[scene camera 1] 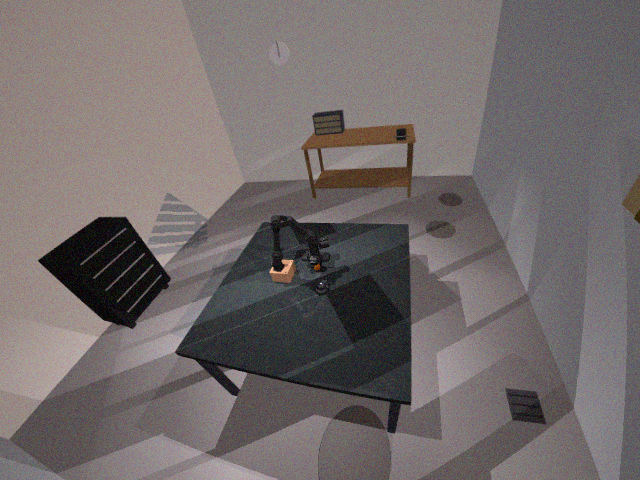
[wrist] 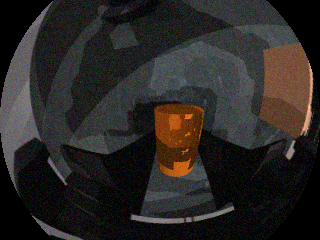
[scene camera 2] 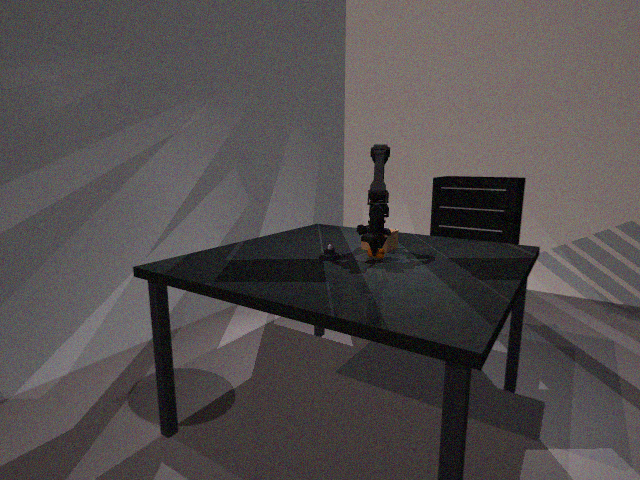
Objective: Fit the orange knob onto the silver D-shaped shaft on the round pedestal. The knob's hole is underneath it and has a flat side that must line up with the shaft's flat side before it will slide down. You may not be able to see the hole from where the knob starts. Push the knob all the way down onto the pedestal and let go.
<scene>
my gripper: holds an orange knob [wrist: 178, 126]
</scene>
